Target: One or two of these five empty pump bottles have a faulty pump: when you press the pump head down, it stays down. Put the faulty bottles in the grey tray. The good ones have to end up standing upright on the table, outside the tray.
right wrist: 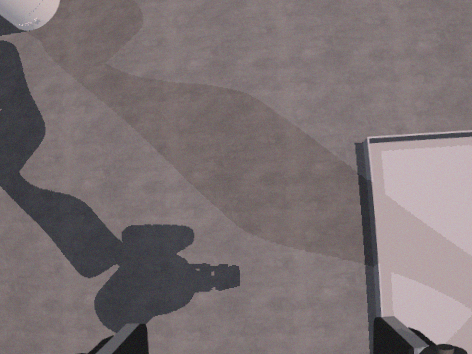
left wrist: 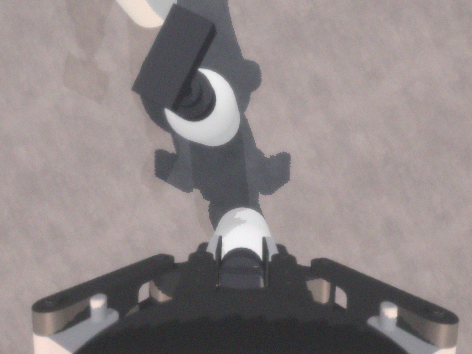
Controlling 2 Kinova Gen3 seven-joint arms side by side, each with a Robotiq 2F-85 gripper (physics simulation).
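Places are measured from the left arm's base along level axes (x right, y ahead, z up), in centimetres.
Pixels of known places: left gripper, fingertip midpoint: [left wrist: 241, 250]; right gripper, fingertip midpoint: [right wrist: 260, 347]; right arm's base at its link origin: [right wrist: 34, 4].
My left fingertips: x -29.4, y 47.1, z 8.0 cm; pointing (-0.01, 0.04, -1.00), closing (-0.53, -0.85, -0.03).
Behind a point stands the place of what it marks.
My left gripper [left wrist: 241, 250] @(x -29.4, y 47.1, z 8.0 cm) is shut on a white pump bottle [left wrist: 242, 227] @(x -28.3, y 46.4, z 7.2 cm) by its dark upper part, at the bottom of the left wrist view. A second white bottle [left wrist: 226, 120] @(x -21.5, y 43.6, z 7.4 cm) with a black, block-shaped pump head [left wrist: 175, 55] @(x -19.2, y 44.0, z 14.0 cm) stands beyond it. Part of another pale bottle [left wrist: 145, 11] @(x -9.0, y 44.8, z 2.7 cm) shows at the top edge. In the right wrist view, my right gripper [right wrist: 261, 335] @(x 53.5, y 42.8, z 35.1 cm) is open, with no object between its fingertips. The grey tray [right wrist: 425, 170] @(x 34.7, y 32.5, z 0.2 cm) lies at the right, cut off by the frame. Part of a white bottle [right wrist: 37, 11] shows in the top left corner.
The tray's near left wall runs up beside the right fingertip in the right wrist view. Dark arm and gripper shadows lie on the table in both views. The second bottle stands close beyond the held one in the left wrist view.
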